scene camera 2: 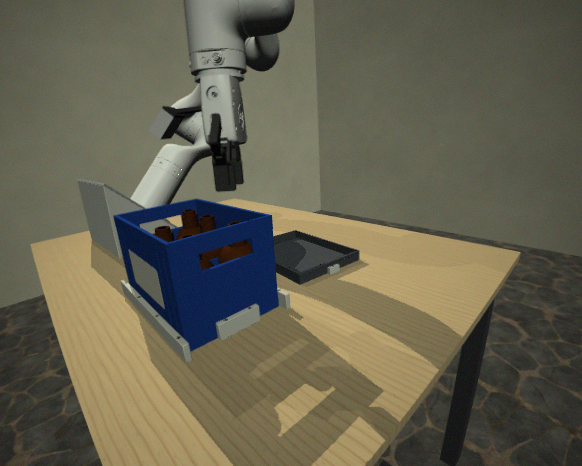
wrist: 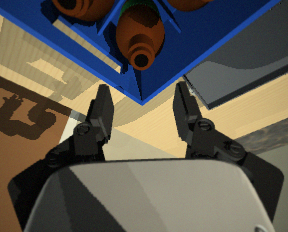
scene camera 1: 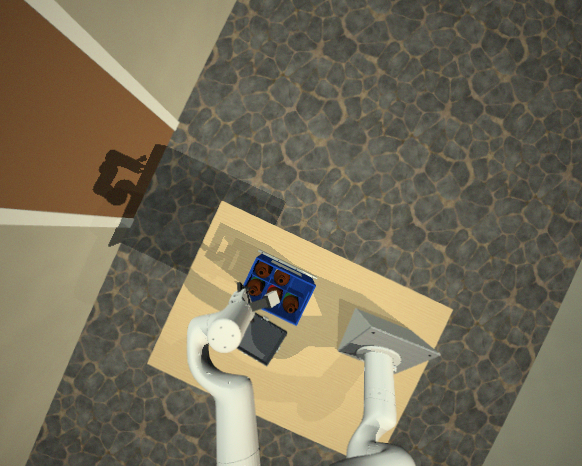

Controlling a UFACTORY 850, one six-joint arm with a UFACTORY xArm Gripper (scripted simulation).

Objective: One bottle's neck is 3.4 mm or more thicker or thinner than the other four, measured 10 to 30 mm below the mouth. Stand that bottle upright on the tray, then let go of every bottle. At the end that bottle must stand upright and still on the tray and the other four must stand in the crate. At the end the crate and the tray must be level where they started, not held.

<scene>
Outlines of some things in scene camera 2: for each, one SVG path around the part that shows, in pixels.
The gripper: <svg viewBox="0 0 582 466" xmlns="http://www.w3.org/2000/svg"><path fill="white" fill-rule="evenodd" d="M200 74L195 76L195 82L200 84L201 106L180 109L163 106L149 131L159 139L171 139L185 117L183 114L201 112L202 109L205 141L211 147L215 190L217 192L235 191L236 185L244 183L239 145L247 142L243 101L239 82L244 80L244 75L235 72Z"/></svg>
A blue crate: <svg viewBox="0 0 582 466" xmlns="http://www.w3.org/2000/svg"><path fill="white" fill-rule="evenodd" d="M272 215L201 199L192 199L114 215L129 284L189 342L190 350L193 351L218 338L216 322L254 304L259 305L260 316L279 307ZM251 243L250 254L219 265L218 257L211 259L210 261L214 266L201 271L199 254L246 239L247 242ZM216 223L215 230L176 240L176 237L182 226L170 229L173 231L175 239L172 242L167 242L140 228L139 225L182 215L182 211L185 209L195 209L199 222L200 216L214 215Z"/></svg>
</scene>
